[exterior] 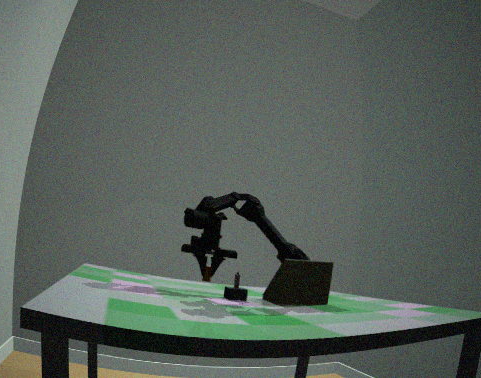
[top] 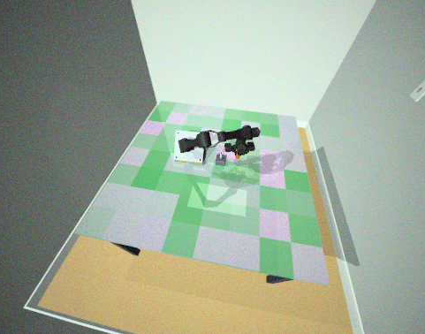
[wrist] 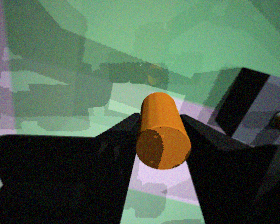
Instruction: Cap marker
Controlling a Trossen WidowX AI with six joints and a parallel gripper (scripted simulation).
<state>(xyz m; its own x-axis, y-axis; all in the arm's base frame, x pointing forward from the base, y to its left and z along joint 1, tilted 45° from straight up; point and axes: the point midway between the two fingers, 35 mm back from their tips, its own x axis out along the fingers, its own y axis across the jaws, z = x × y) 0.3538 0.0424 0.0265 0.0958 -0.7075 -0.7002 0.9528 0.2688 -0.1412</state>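
The holder block is 110 mm behind my gripper tip, 20 mm to the right of it and 50 mm below it. The rest, counted from my gripper tip: orange cap: 10 mm above.
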